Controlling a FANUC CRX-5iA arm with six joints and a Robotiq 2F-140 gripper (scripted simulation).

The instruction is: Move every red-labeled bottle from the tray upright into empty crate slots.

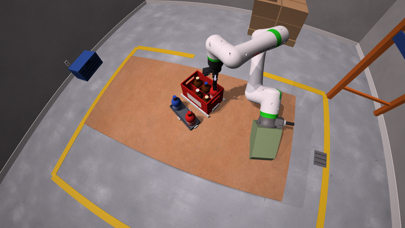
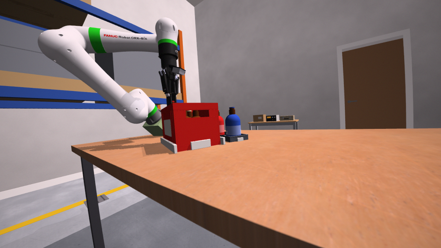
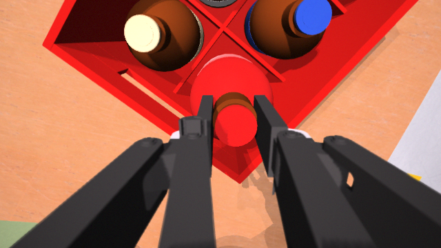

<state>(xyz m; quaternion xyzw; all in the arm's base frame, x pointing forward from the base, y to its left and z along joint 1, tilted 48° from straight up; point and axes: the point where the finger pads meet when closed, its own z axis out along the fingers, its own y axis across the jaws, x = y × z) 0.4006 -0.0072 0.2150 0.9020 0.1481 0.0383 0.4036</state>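
The red crate is 13 cm below my hand and 10 cm ahead of it. Round my hand: grey tray 20 cm below, 19 cm to the left, 19 cm ahead; blue-labeled bottle 27 cm ahead, 14 cm to the left, 13 cm below.
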